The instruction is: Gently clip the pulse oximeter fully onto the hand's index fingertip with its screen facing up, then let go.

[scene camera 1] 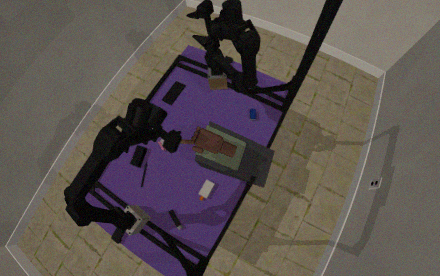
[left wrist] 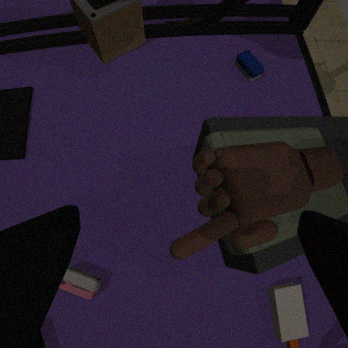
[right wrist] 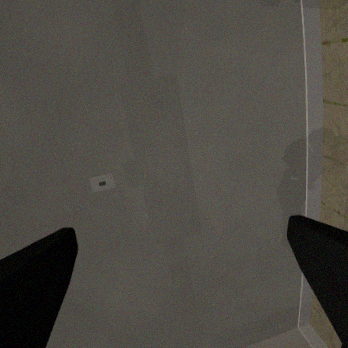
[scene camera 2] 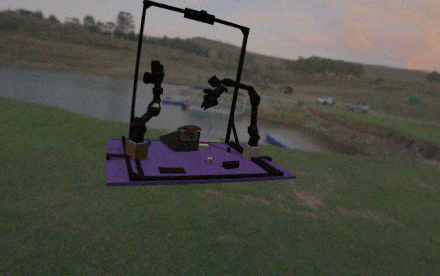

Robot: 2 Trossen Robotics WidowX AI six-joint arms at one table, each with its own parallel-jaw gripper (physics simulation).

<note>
My left gripper is open, holding nothing. My right gripper is open, with nothing in its grasp. I also see a pulse oximeter and an index finger.
My left gripper shows as well in the left wrist view.
</note>
